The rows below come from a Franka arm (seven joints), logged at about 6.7 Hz.
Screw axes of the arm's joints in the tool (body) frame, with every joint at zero. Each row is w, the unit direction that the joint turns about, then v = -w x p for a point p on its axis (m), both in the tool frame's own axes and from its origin. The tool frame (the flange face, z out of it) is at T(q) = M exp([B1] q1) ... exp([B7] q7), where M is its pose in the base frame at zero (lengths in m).
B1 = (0, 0, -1, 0, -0.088, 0)
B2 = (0, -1, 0, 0.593, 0, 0.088)
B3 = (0, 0, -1, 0, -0.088, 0)
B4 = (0, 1, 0, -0.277, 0, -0.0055)
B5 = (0, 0, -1, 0, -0.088, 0)
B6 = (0, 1, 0, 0.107, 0, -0.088)
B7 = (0, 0, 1, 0, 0, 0)
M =
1 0 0 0.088
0 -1 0 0
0 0 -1 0.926
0 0 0 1
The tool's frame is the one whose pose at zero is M.
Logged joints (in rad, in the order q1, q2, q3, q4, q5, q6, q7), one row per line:
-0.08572 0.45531 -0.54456 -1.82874 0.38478 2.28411 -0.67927
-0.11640 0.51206 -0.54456 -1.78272 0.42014 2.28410 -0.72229
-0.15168 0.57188 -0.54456 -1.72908 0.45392 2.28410 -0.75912
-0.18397 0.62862 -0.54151 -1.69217 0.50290 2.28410 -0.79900
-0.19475 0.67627 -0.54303 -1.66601 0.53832 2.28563 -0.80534
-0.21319 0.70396 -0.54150 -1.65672 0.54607 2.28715 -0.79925
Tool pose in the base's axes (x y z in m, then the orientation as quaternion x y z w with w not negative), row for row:
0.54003 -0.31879 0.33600 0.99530 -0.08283 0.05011 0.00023
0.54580 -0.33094 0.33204 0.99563 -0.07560 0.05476 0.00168
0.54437 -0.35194 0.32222 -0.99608 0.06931 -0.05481 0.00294
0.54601 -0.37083 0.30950 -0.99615 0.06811 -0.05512 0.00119
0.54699 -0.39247 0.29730 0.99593 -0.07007 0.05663 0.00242
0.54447 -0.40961 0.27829 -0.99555 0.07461 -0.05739 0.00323
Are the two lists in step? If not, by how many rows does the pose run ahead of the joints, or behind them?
The pose runs 2 rows behind the joints: the pose in row i belongs to the joints in row i - 2.
